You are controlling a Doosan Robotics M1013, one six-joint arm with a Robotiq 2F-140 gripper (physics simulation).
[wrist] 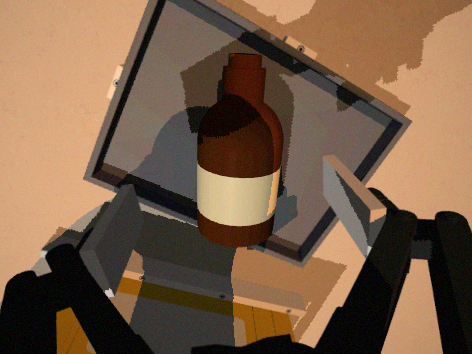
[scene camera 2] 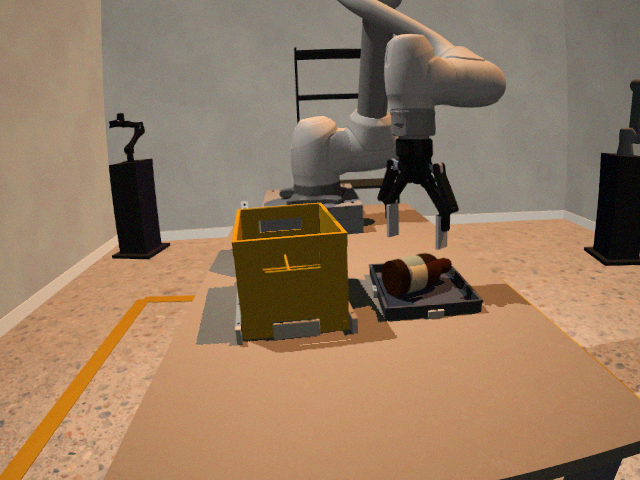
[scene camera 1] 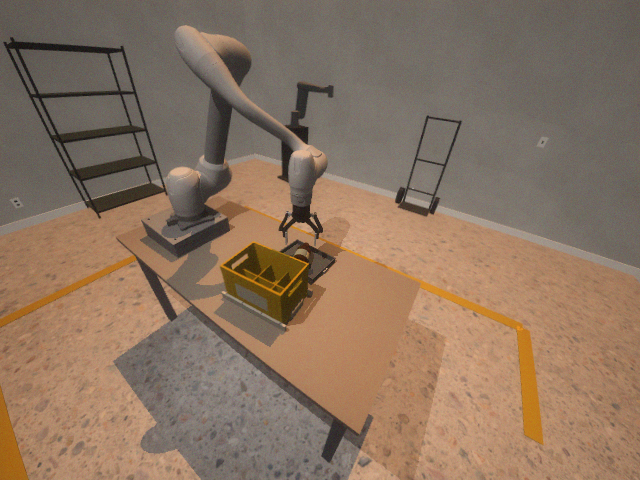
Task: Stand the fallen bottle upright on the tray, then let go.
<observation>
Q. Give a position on a brown bottle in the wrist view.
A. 240, 138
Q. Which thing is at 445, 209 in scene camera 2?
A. My gripper.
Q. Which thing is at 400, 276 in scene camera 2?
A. A brown bottle.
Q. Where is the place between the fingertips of my gripper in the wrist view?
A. At 230, 189
</observation>
